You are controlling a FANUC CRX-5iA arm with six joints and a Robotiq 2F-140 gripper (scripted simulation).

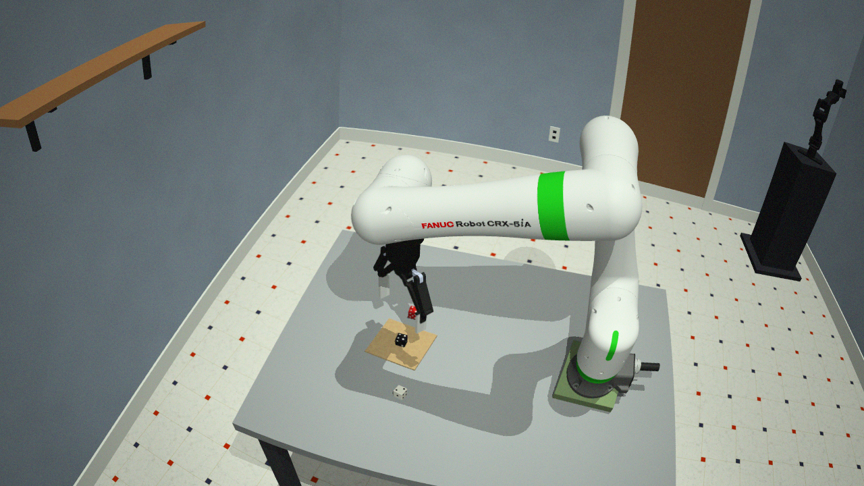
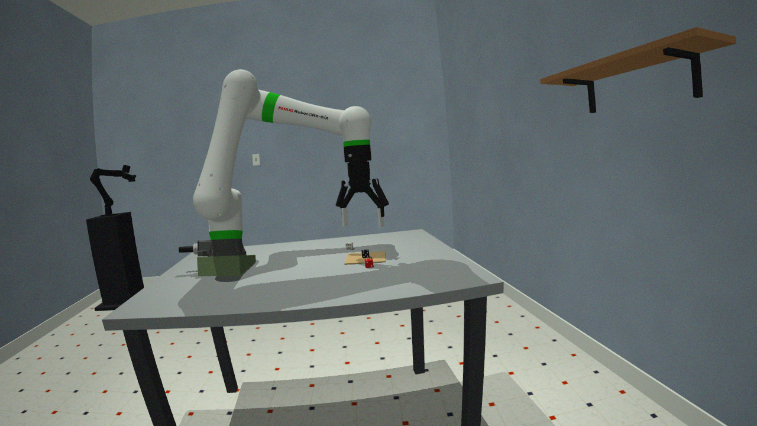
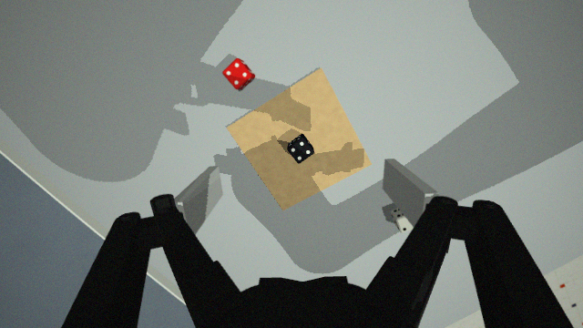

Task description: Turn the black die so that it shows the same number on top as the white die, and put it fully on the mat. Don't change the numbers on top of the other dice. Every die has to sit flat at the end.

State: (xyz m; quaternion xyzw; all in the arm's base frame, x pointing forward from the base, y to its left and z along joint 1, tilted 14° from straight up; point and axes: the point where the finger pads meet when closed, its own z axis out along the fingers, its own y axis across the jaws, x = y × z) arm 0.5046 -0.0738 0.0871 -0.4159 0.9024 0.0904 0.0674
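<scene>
The black die is 11 cm below my hand. Round my hand: white die 17 cm to the left, 11 cm below, 4 cm behind; tan mat 12 cm below; red die 11 cm to the right, 11 cm below, 1 cm behind.
</scene>
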